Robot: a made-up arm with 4 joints.
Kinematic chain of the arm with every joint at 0, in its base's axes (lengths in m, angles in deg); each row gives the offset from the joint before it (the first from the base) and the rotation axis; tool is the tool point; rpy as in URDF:
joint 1: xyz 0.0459 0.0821 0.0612 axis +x
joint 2: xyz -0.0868 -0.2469 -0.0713 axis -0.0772 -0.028 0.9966
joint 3: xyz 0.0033 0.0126 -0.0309 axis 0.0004 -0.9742 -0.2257
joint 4: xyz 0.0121 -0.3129 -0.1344 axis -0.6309 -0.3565 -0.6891
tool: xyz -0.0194 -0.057 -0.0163 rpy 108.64 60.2 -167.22
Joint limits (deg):
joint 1: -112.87..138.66
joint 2: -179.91..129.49
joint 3: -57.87..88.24
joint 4: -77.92..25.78
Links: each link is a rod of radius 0.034 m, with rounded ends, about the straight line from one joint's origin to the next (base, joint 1, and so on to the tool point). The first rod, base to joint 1, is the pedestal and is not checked.
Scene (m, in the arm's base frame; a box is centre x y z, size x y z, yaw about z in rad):
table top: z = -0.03
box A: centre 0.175 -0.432 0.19 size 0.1 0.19 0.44 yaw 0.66
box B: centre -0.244 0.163 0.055 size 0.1 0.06 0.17 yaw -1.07
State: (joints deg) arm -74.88 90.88 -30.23 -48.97
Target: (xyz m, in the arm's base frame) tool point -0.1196 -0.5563 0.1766
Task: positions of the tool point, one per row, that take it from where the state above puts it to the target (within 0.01 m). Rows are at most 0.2 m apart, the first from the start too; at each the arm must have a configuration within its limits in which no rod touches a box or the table.
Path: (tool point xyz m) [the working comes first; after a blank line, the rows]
Joints at the target: -33.76 -4.77 -45.38 -37.68
Straight joint move there: touches box A.

1: 0.3020 -0.2031 0.3990
2: 0.2556 -0.1593 0.5152
3: 0.1895 -0.0914 0.6096
4: 0.1083 -0.0070 0.6737
5: 0.0179 0.0836 0.7029
6: -0.0035 -0.0658 0.6912
7: -0.0256 -0.2088 0.6435
8: -0.0483 -0.3364 0.5626
9: -0.0715 -0.4409 0.4532
10: -0.0953 -0.5157 0.3219
11: -0.1196 -0.5563 0.1766

